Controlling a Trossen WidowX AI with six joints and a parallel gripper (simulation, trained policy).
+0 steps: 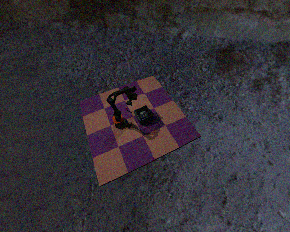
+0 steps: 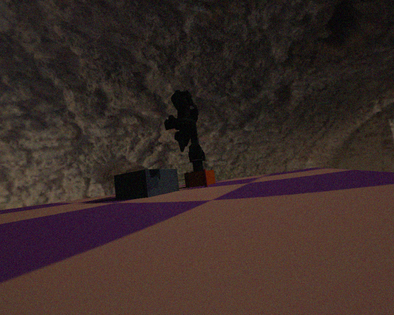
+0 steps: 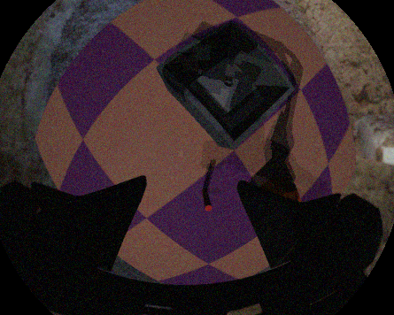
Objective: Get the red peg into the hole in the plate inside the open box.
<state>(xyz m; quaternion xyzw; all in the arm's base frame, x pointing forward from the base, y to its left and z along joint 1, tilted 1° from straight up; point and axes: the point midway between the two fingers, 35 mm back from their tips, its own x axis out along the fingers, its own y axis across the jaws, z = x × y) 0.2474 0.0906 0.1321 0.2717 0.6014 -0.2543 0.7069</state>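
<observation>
Now: gripper tip 130 mm above the red peg, 90 mm past it and 40 mm to the right of it. Round my gripper tip: dark box: 160 mm to the right, 150 mm below, 80 mm ahead; then grey plate: 160 mm to the right, 130 mm below, 80 mm ahead.
</observation>
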